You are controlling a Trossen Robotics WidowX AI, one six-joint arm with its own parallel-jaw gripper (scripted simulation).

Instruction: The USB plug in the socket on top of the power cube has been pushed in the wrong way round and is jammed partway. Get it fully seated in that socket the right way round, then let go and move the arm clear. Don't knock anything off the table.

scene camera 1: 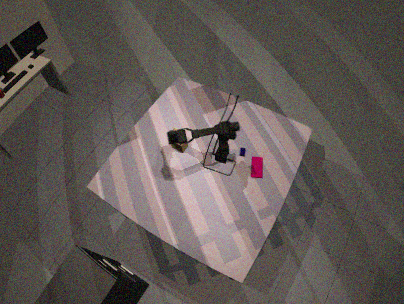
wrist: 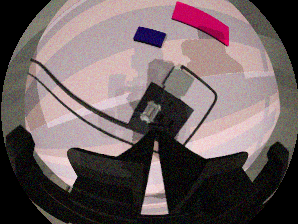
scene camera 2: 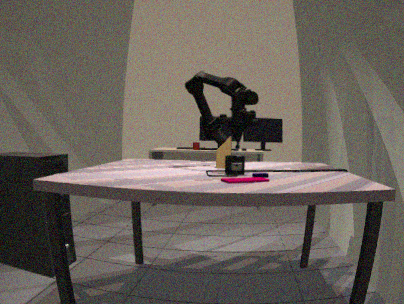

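Gripper (scene camera 2: 238, 142) (wrist: 156, 134), carrying a USB plug. Magenta flat block (wrist: 205, 23), visible. Black power cube (wrist: 175, 112), visible.
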